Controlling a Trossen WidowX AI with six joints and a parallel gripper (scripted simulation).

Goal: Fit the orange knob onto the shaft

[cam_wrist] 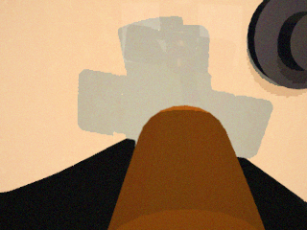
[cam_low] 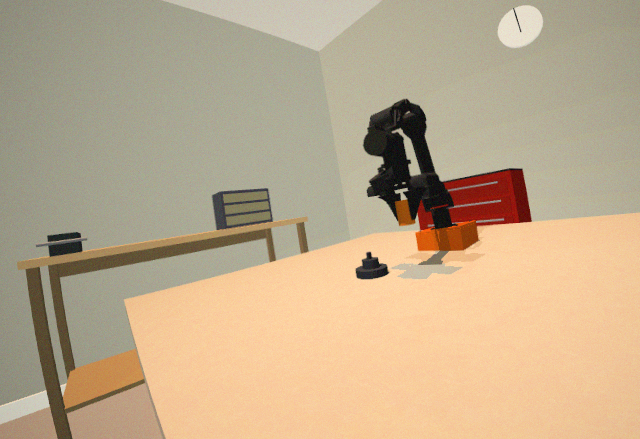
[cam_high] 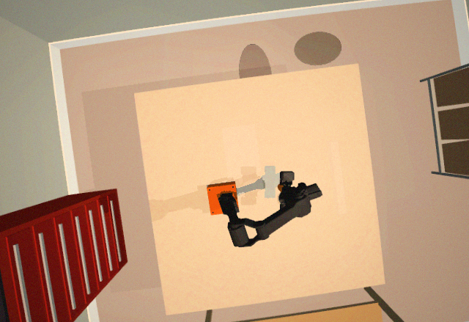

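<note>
My gripper tip is now 50 mm short of the dark round pedestal, 100 mm to the left of it and 100 mm above it. Also, from my gripper tip: orange knob (20 mm above).
</note>
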